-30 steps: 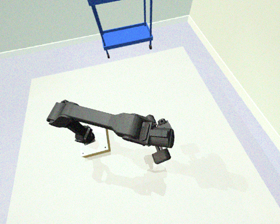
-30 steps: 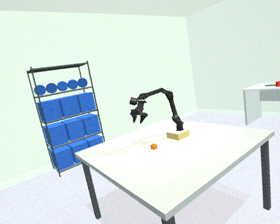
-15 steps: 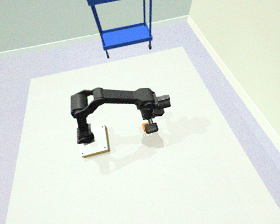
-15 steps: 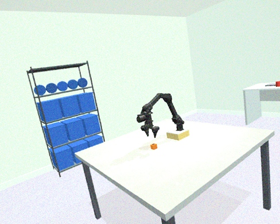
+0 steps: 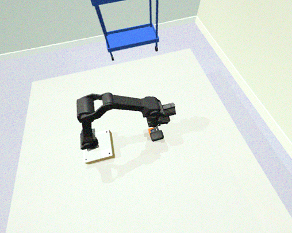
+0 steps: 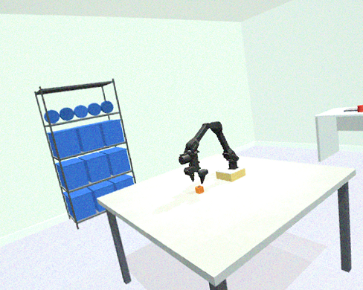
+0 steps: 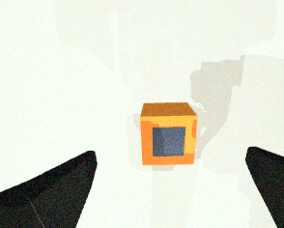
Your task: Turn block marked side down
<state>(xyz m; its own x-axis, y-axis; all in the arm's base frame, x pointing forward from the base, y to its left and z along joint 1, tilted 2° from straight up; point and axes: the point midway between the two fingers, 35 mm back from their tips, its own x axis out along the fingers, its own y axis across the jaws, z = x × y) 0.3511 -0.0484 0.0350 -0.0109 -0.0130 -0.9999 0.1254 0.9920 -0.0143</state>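
Now: gripper tip 1 cm past the orange block and 4 cm above it.
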